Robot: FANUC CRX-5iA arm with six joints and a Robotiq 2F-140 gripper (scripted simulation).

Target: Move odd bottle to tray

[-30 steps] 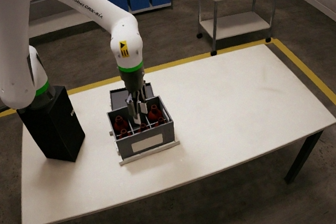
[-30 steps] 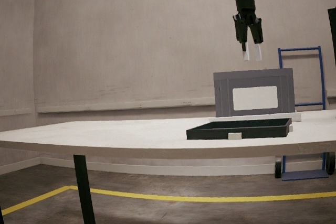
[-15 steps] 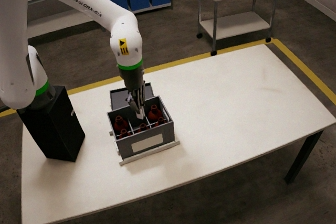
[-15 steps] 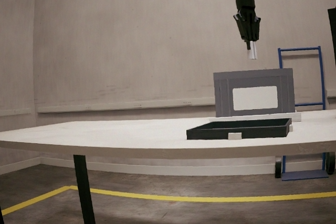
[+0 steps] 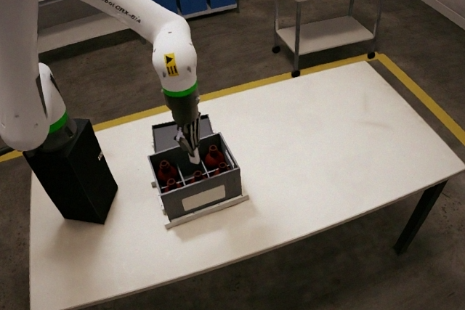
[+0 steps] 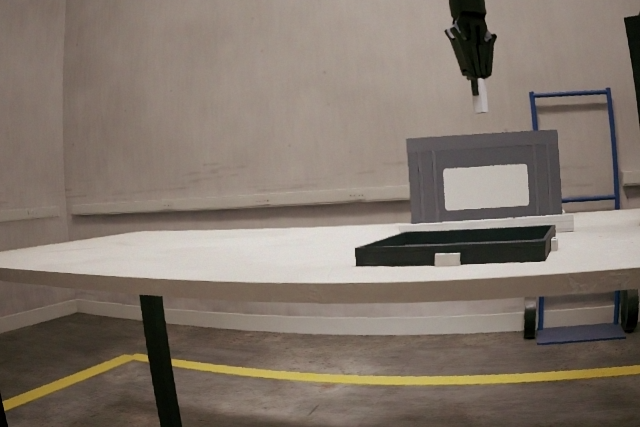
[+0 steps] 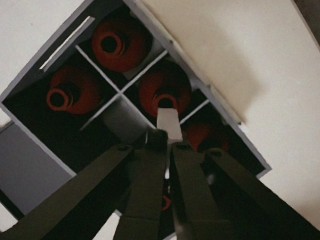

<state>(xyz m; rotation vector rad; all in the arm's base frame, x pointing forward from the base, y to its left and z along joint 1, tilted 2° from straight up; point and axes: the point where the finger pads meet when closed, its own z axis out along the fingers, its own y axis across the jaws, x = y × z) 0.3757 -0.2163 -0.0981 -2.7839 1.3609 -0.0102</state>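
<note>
Now: hand 5 cm to the right of the crate and 17 cm above it. From my hand the other things lie so: dark tray 6 cm ahead, 33 cm to the left, 24 cm below; bottle 8 cm behind, 10 cm to the left, 17 cm below.
</note>
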